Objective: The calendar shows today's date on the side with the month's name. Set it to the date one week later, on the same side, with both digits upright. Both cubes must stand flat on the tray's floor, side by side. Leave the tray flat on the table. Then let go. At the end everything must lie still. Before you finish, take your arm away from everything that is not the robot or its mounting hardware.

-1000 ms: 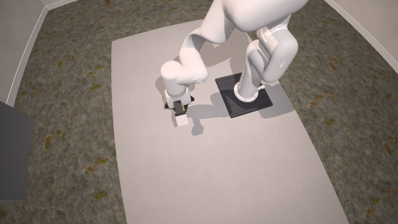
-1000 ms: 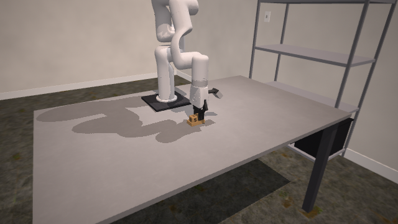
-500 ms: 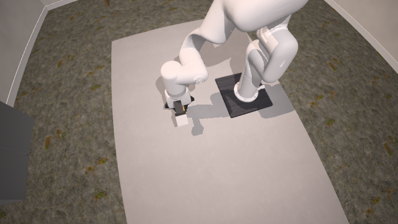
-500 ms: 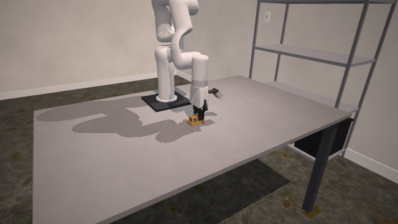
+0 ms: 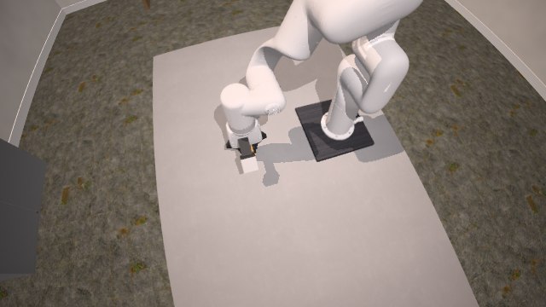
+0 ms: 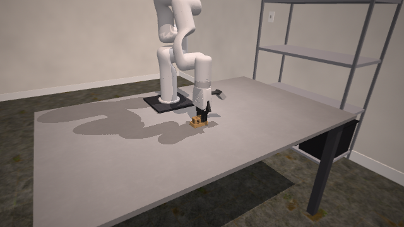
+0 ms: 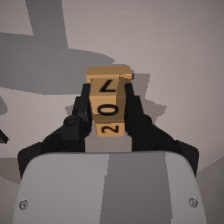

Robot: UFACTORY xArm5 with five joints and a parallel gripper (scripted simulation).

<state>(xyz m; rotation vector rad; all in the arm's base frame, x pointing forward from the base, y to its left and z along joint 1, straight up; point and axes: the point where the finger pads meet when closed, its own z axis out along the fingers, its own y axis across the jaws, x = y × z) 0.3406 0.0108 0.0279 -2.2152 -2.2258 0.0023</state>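
Right now the wooden calendar tray is 3 cm below my hand and 2 cm to the right of it.
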